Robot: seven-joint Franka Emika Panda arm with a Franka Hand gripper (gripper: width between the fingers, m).
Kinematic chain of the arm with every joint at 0, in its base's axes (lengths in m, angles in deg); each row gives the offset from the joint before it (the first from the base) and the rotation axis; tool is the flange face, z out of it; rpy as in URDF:
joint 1: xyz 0 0 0.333 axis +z
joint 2: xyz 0 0 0 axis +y
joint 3: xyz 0 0 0.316 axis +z
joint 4: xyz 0.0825 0 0 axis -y
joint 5: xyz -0.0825 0 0.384 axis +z
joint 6: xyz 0 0 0 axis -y
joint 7: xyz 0.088 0 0 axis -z
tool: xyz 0 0 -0.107 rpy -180 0 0
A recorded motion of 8 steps. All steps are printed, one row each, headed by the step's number.
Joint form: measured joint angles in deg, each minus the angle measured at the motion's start. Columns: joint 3, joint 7, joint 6, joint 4, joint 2, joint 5, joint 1.
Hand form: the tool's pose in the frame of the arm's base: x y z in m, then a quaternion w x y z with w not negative. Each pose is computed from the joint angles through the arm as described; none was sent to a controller.
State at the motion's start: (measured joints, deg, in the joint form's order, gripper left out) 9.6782 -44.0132 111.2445 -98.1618 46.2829 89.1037 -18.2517
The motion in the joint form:
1: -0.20 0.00 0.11 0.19 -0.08 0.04 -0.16
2: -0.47 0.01 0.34 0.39 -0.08 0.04 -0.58
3: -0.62 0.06 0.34 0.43 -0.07 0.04 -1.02
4: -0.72 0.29 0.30 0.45 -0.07 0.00 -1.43
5: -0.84 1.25 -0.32 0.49 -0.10 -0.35 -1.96
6: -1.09 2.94 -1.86 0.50 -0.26 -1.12 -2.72
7: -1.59 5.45 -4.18 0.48 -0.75 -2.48 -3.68
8: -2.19 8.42 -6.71 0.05 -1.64 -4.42 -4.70
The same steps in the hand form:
1: 0.6530 -0.0440 0.1443 0.63154 -0.73938 0.21887 -0.08109
2: 0.6535 -0.0524 0.1448 0.62853 -0.74005 0.22314 -0.08655
3: 0.6531 -0.0591 0.1446 0.62744 -0.73947 0.22696 -0.08945
4: 0.6526 -0.0647 0.1446 0.62686 -0.73852 0.23112 -0.09067
5: 0.6516 -0.0706 0.1454 0.62904 -0.73558 0.23632 -0.08598
6: 0.6496 -0.0785 0.1480 0.63466 -0.73028 0.24140 -0.07497
7: 0.6466 -0.0897 0.1540 0.64123 -0.72448 0.24611 -0.05815
8: 0.6408 -0.1013 0.1613 0.64541 -0.72054 0.25102 -0.03547

